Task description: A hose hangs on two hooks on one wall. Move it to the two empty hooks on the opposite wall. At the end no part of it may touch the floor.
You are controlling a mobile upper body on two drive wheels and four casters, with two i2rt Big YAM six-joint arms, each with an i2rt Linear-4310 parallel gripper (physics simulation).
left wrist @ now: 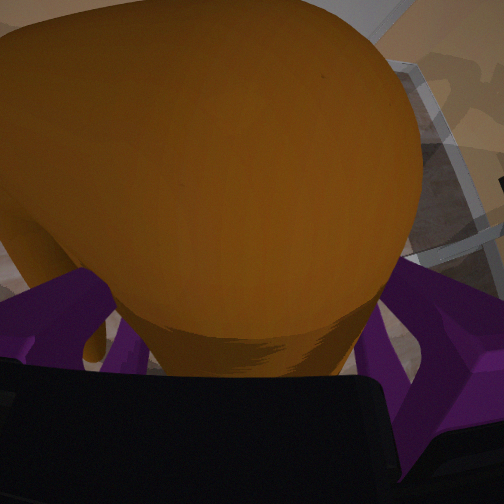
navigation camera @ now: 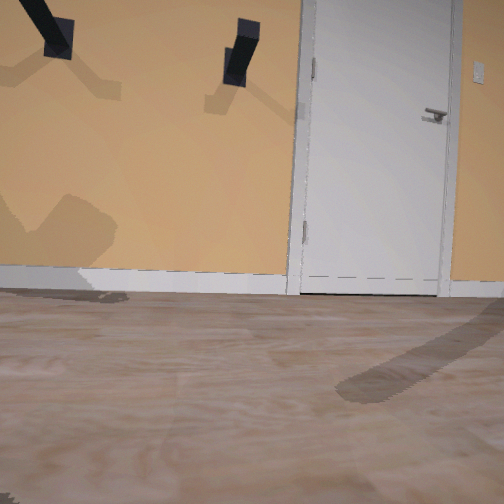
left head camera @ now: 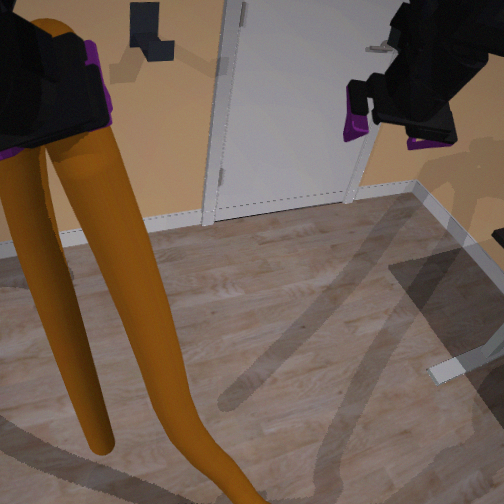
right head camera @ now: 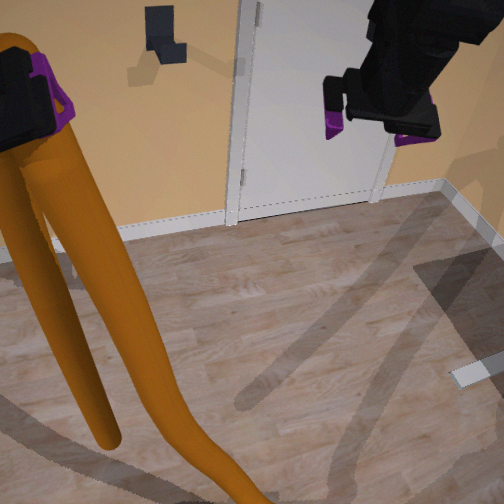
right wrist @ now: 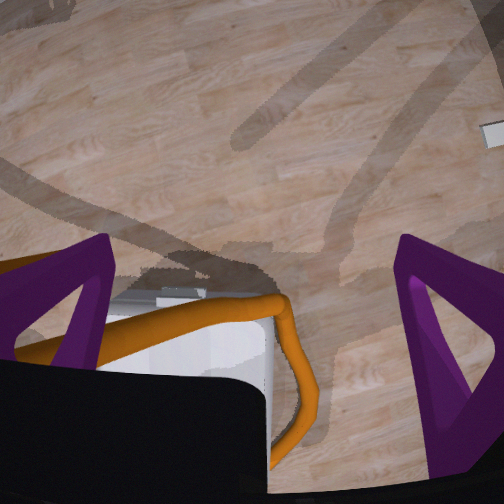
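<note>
The orange hose point(left head camera: 120, 260) hangs folded over my left gripper point(left head camera: 55, 115) at the top left, which is shut on it. It fills the left wrist view point(left wrist: 210, 170) between the purple fingers. A short strand ends just above the floor point(left head camera: 100, 445). The long strand runs off the bottom edge point(left head camera: 235, 485). In the right wrist view its tail point(right wrist: 295, 360) curls on the floor beside my white base point(right wrist: 200, 345). One dark empty hook point(left head camera: 150, 32) is on the wall ahead; the navigation view shows two hooks point(navigation camera: 240, 52) point(navigation camera: 50, 30). My right gripper point(left head camera: 385, 125) is open and empty.
A white door point(left head camera: 295, 110) stands right of the hooks, with a handle point(navigation camera: 436, 114). A grey desk foot point(left head camera: 450, 367) and the desk's shadow lie at the right by the side wall. A white baseboard point(left head camera: 170, 220) runs along the wall.
</note>
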